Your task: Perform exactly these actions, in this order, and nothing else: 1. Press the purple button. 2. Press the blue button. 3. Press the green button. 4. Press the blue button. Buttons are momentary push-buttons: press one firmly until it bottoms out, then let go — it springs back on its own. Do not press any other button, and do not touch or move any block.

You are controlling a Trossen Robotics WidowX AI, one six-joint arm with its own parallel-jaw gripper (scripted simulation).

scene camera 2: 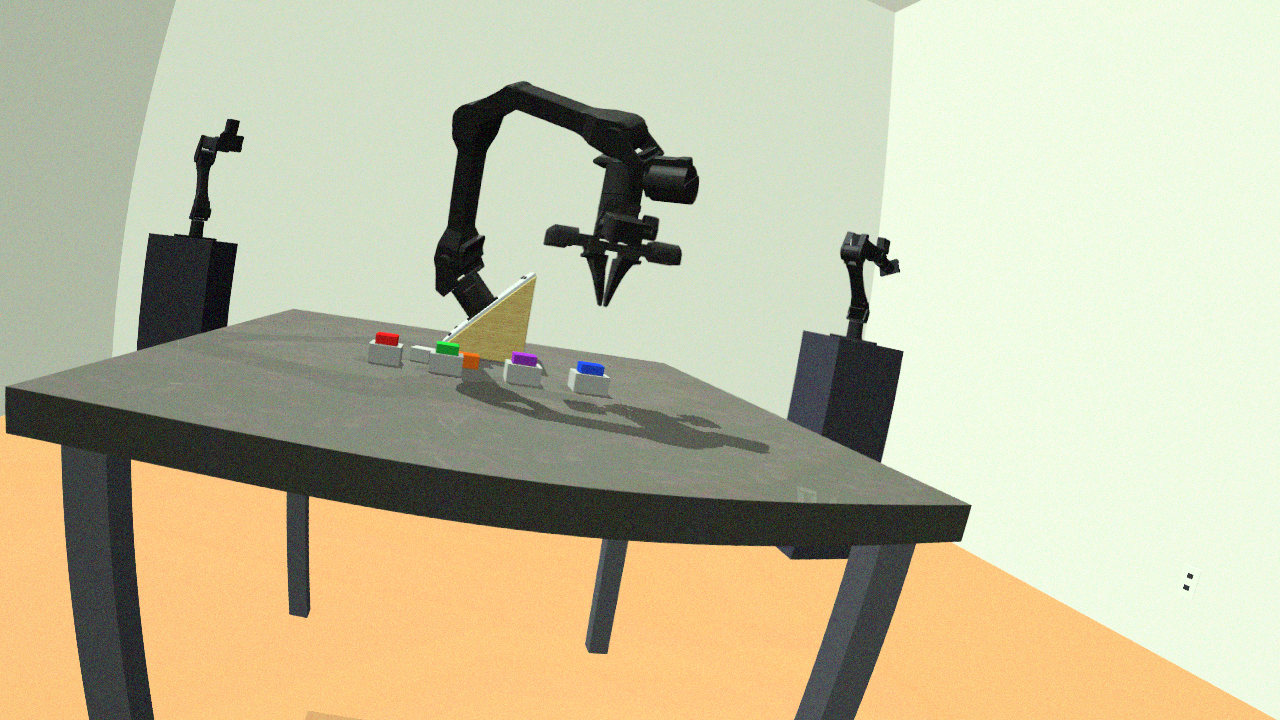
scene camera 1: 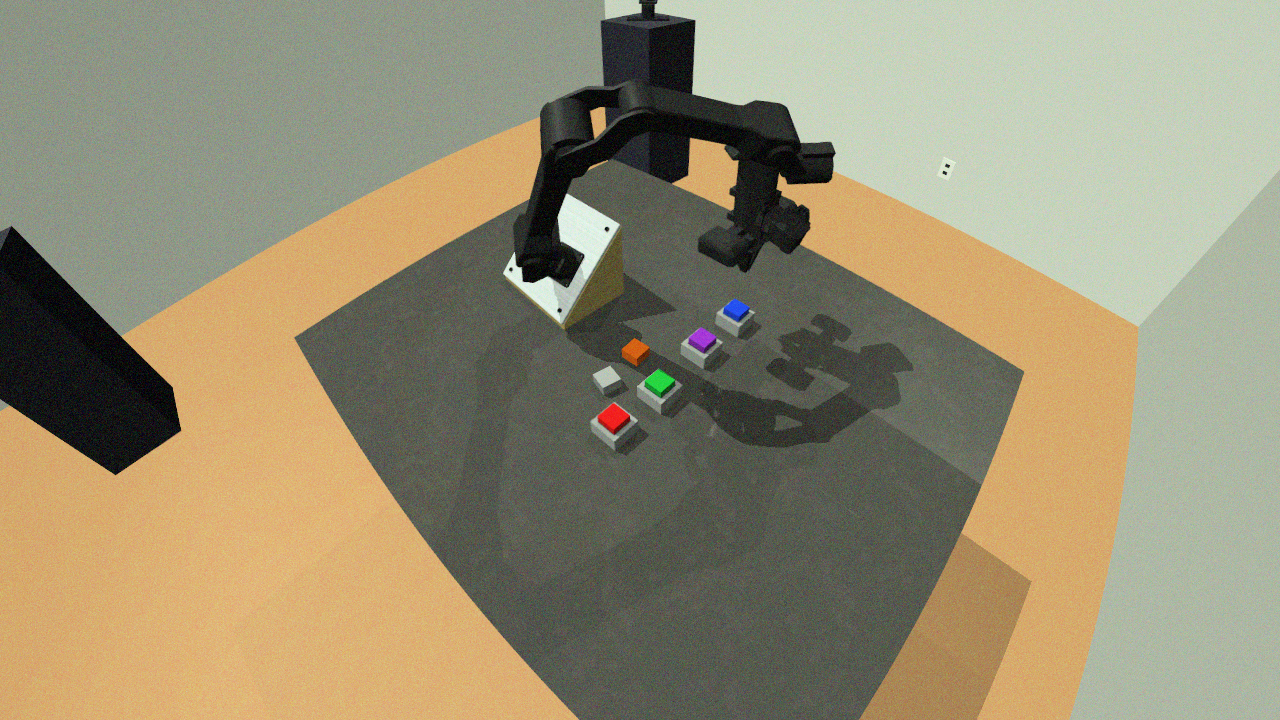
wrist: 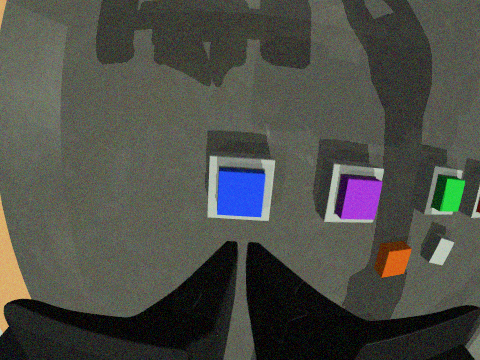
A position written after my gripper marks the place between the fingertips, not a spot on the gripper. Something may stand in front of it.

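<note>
Orange block (wrist: 392,260), grey block (wrist: 436,250) in sight. My gripper (scene camera 2: 602,306), also (scene camera 1: 744,270) and (wrist: 241,252): shut, holding nothing.
</note>
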